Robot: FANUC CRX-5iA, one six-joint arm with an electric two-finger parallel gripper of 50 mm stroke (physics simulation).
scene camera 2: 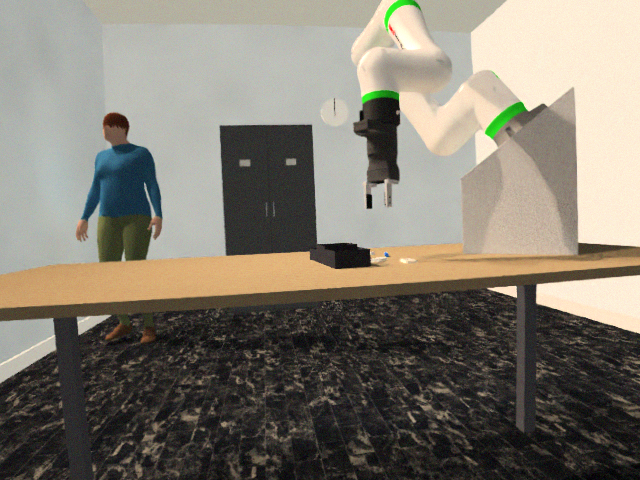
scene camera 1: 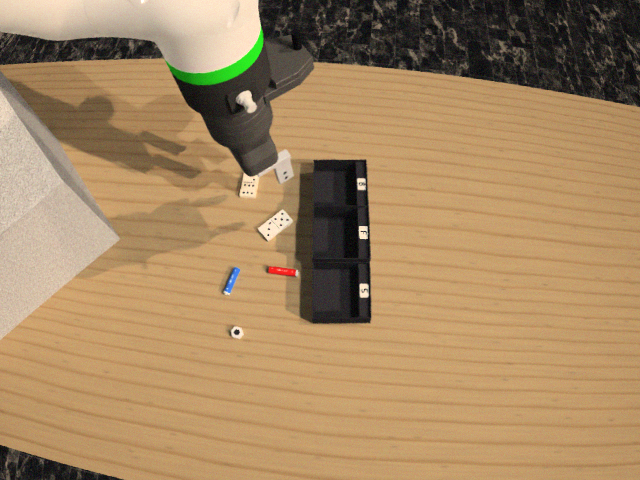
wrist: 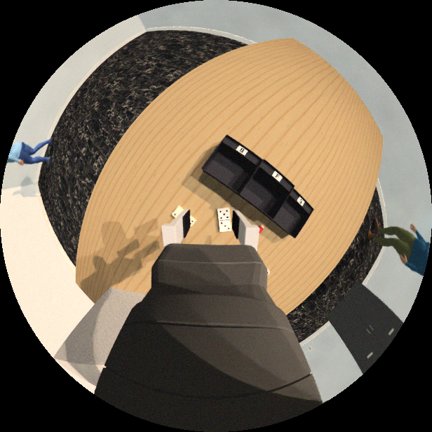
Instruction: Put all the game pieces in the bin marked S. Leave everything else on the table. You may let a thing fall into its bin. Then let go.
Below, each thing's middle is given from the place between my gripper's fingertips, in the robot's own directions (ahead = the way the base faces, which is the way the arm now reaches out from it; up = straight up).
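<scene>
Looking at the black three-part bin tray [scene camera 1: 341, 283], I find it 50 mm to the right of my hand and 100 mm ahead of it, and it sits 110 mm below it.
</scene>
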